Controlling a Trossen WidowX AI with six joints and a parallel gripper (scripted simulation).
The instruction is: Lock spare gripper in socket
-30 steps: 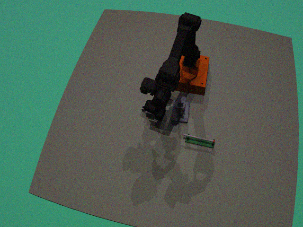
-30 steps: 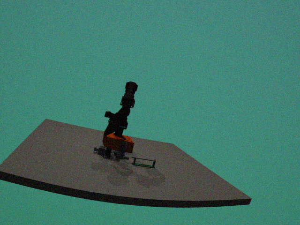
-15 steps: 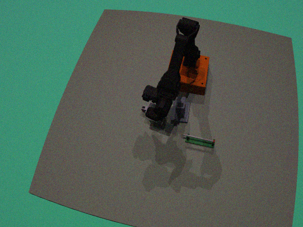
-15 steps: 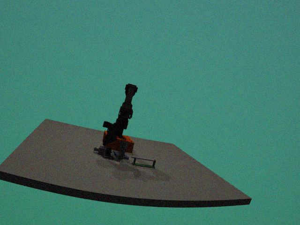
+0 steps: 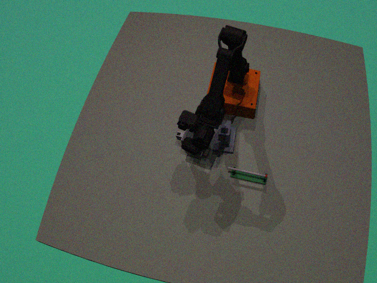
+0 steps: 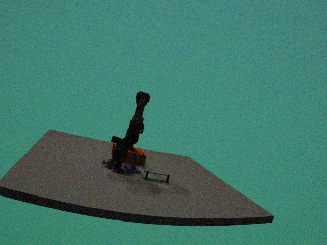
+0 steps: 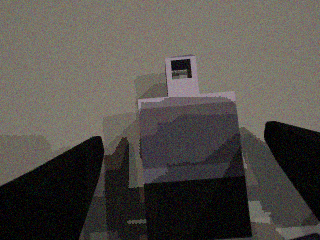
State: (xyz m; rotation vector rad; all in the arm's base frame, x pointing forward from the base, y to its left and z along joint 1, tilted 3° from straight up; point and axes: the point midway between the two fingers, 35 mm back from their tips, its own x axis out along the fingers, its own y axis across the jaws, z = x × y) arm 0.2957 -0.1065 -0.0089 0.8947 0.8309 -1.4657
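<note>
The spare gripper lies 3 cm below my gripper tip. The rest, counted from my gripper tip: grey mount: 3 cm behind, 13 cm to the left; then green rack: 9 cm ahead, 26 cm to the left, 2 cm below.
</note>
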